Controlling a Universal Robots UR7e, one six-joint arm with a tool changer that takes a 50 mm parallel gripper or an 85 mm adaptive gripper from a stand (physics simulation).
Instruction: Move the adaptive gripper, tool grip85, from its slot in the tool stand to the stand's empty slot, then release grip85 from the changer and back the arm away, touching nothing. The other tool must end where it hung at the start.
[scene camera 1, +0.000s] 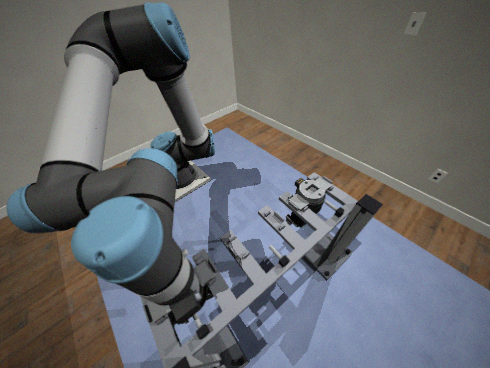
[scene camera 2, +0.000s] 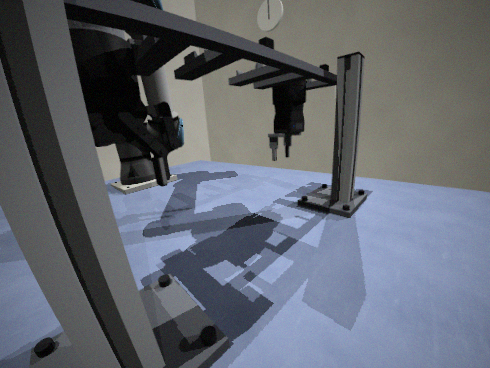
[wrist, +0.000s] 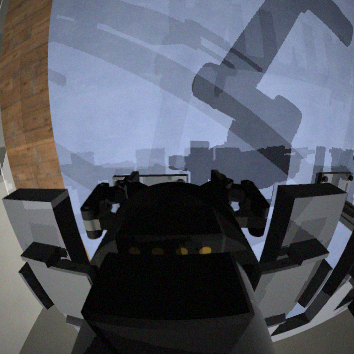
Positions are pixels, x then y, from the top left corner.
Scene:
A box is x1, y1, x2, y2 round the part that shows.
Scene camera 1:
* parallel gripper: 311, 193 [286, 177, 331, 227]
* adaptive gripper grip85: 204, 273 [146, 260, 216, 326]
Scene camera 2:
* parallel gripper: 288, 99 [268, 80, 306, 160]
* adaptive gripper grip85: 105, 62 [67, 19, 179, 185]
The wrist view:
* adaptive gripper grip85: 174, 217 [28, 169, 321, 318]

